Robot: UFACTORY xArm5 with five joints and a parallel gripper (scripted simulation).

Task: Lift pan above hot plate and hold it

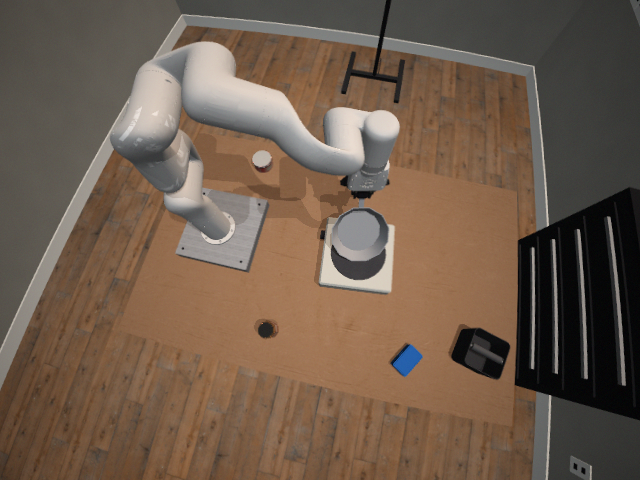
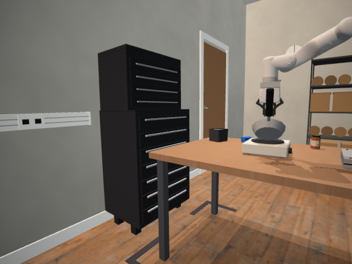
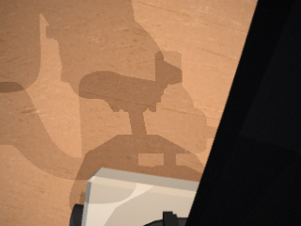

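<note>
My gripper is now 60 mm above the grey pan, 50 mm to the left of it and 10 mm short of it. The rest, counted from my hand: blue block: 440 mm to the right, 260 mm ahead, 230 mm below; jar: 410 mm behind, 220 mm below, 170 mm to the left; hot plate: 210 mm below, 140 mm to the right, 20 mm ahead.
</note>
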